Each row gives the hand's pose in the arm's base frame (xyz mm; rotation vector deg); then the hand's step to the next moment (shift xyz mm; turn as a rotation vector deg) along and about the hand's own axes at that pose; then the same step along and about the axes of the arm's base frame.
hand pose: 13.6 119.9 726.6 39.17 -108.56 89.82
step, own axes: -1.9 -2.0 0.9 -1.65 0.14 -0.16
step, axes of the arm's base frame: 2.6 -1.2 -0.1 1.07 0.22 -1.25
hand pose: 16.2 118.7 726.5 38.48 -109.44 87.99
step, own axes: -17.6 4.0 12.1 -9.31 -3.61 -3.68
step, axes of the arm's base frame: 7.9 -10.6 -17.2 9.53 3.05 -3.63
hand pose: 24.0 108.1 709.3 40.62 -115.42 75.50
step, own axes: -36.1 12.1 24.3 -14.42 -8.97 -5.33
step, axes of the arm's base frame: 10.2 -14.6 -41.5 17.11 3.18 -3.73
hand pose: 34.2 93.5 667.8 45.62 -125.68 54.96
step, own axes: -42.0 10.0 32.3 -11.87 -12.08 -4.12
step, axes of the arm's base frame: 10.2 -8.1 -52.3 17.38 -0.21 -1.26
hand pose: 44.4 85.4 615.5 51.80 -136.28 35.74
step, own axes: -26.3 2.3 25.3 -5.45 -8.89 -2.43
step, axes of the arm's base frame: 7.8 -0.8 -35.7 10.49 -2.03 0.61
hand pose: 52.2 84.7 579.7 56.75 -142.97 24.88
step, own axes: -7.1 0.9 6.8 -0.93 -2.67 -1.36
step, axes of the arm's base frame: 2.2 1.8 -9.4 2.85 -0.75 1.07
